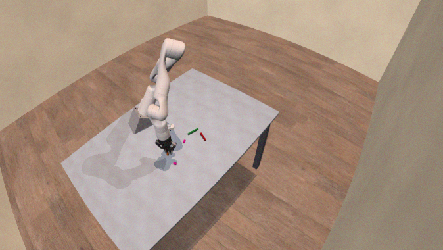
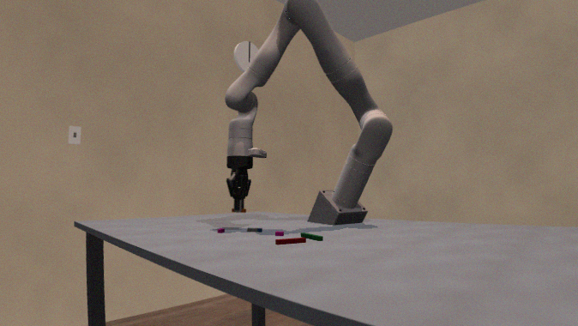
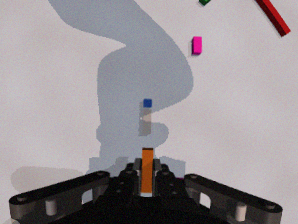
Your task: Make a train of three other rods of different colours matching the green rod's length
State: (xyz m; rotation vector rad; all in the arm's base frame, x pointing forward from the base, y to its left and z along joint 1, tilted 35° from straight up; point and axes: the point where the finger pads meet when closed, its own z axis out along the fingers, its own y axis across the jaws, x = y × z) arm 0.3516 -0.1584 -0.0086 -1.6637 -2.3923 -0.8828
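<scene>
Now: the grey rod 7 cm below my hand, 4 cm to the left of it and 2 cm behind it. Round my hand: green rod 25 cm to the left, 7 cm below, 1 cm behind; then blue rod 7 cm below, 6 cm to the left, 3 cm behind; then orange rod 1 cm below.
</scene>
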